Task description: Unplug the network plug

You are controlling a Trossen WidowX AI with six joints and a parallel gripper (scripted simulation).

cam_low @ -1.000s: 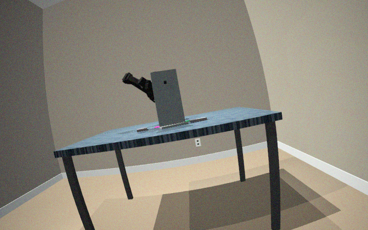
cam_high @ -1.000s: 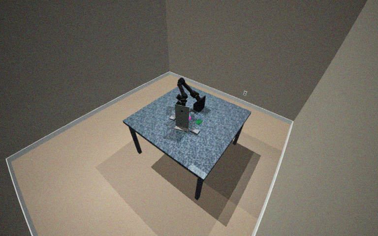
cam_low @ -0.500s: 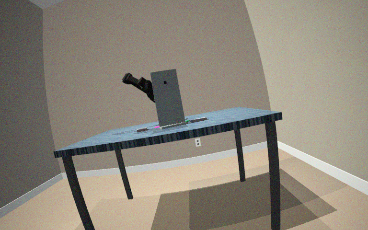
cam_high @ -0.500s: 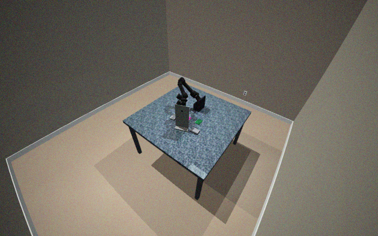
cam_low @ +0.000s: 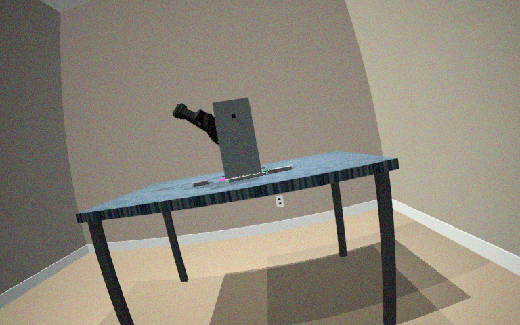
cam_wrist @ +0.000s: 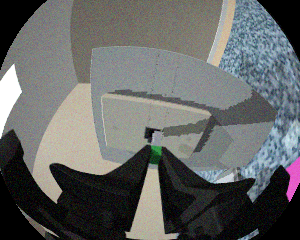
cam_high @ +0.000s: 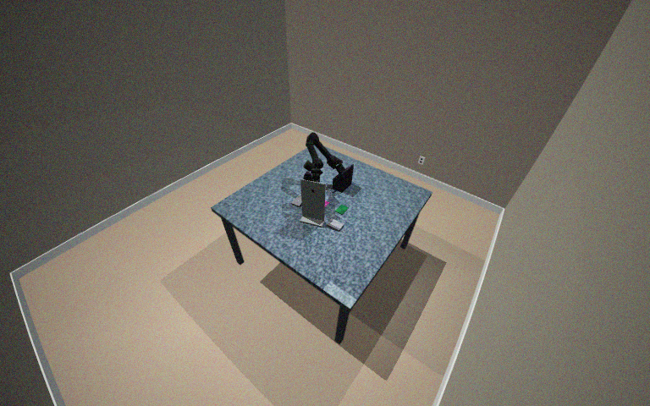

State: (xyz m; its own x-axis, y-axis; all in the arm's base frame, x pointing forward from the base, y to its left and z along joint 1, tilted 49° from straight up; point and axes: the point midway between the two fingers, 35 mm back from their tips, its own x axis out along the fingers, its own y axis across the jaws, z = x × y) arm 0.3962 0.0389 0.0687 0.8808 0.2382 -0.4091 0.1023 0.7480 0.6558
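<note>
My gripper tip is now 14 cm past the magenta patch, 4 cm to the left of it and 27 cm above it. Round my gripper tip: network plug right at my gripper tip; grey upright panel 4 cm ahead, 1 cm to the left, 11 cm below.
</note>
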